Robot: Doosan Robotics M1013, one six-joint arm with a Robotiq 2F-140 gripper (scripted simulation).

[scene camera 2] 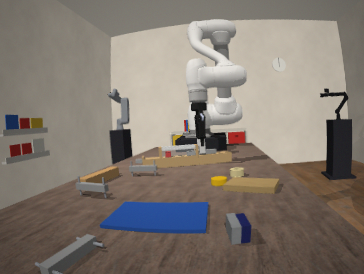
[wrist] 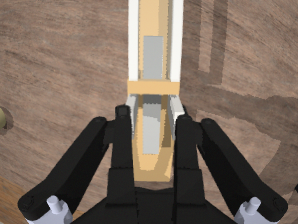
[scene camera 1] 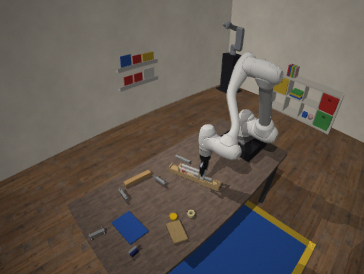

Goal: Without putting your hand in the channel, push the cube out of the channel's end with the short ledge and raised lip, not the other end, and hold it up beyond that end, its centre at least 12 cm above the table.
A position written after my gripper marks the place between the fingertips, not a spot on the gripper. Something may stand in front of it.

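Blue mat [scene camera 2: 191, 217], out of frame in the wrist view. Wooden board [scene camera 2: 237, 184], out of frame in the wrist view. Channel [scene camera 2: 225, 156] [wrist: 147, 167]. Light grey pusher stick [wrist: 151, 102]. My gripper [wrist: 153, 98].
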